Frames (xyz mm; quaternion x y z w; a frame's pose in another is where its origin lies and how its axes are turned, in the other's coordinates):
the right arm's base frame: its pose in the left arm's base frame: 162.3 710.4 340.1 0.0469 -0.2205 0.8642 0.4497
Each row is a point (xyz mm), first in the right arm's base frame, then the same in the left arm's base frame.
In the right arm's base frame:
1: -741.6 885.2 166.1
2: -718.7 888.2 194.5
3: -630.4 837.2 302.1
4: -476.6 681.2 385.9
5: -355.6 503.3 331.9
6: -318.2 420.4 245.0
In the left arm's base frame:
1: -125.2 -362.1 -17.9
2: -144.5 -358.3 12.9
3: -168.6 -311.6 151.6
4: -144.9 -153.0 322.7
5: -68.1 50.1 368.3
6: -13.8 156.5 328.8

